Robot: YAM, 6 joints.
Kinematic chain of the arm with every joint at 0, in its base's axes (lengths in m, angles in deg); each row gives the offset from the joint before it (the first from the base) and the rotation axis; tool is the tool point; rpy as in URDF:
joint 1: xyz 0 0 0.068 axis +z
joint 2: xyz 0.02 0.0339 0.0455 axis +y
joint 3: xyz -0.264 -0.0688 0 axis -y
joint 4: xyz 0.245 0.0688 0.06 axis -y
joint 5: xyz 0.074 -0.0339 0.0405 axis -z
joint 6: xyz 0.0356 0 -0.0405 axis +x
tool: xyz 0 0 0 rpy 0 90 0
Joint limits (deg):
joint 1: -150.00..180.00
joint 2: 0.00..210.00
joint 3: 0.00..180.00
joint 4: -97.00..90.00
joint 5: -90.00..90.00
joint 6: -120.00..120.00
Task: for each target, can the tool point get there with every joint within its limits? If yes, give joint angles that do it. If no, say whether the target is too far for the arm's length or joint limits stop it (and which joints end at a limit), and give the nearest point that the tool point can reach.
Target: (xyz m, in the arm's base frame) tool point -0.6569 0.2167 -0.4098
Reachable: no: too far | nearest point -0.4937 0.1629 -0.2580 | short by 0.229 m
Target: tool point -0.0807 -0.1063 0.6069
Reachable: yes | joints 66.32 49.08 137.80 -57.24 -61.23 61.98
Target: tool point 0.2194 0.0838 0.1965
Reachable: yes | joints 22.13 83.42 53.54 -58.70 8.11 -50.80
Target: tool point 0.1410 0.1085 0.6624
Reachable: yes | joints 48.12 89.72 147.35 -26.43 66.07 81.00
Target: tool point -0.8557 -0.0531 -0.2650
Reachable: no: too far | nearest point -0.5897 -0.0057 -0.1445 | short by 0.296 m
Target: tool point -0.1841 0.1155 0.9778
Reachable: no: too far | nearest point -0.1349 0.0847 0.7236 | short by 0.261 m
